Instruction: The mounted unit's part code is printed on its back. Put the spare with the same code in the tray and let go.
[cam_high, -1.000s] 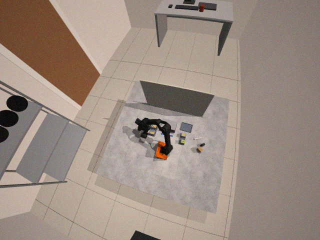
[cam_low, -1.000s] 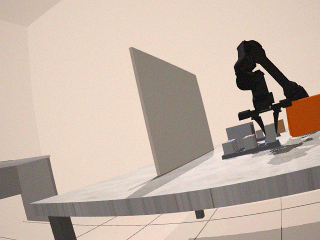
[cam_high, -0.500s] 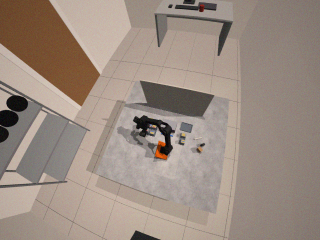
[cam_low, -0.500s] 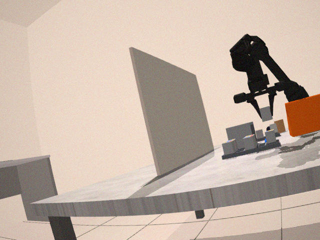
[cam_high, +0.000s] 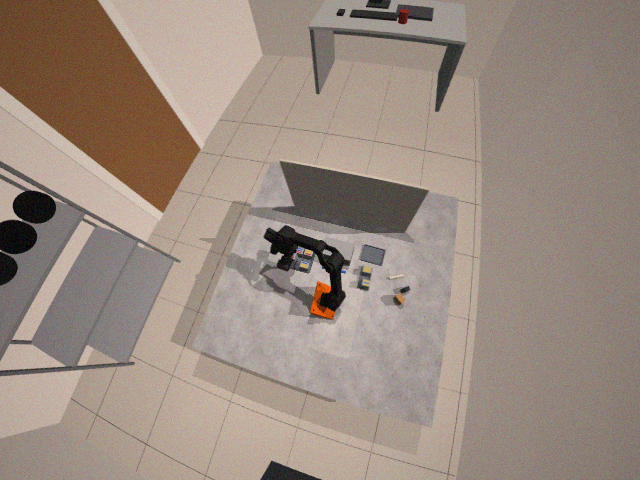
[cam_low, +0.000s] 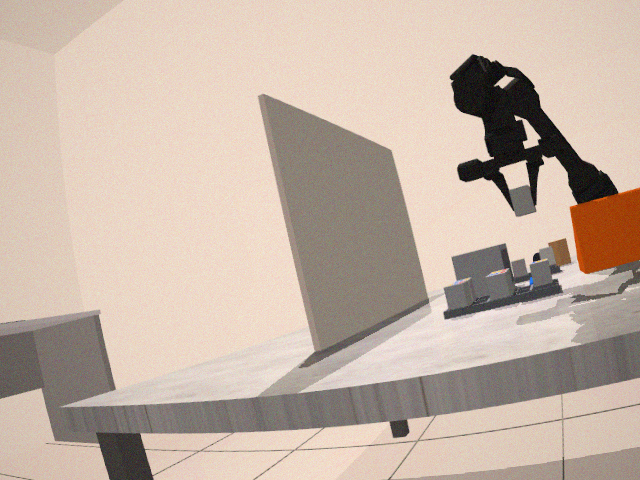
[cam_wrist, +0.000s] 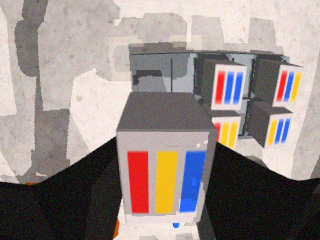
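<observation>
Now: the grey mounted unit 110 mm ahead of my gripper tip, 210 mm to the right of it and 100 mm below it. From my gripper tip the other things lie so: tall panel (350 mm ahead, 240 mm to the right, 80 mm above); then small tan block (90 mm behind, 590 mm to the right, 110 mm below).
</observation>
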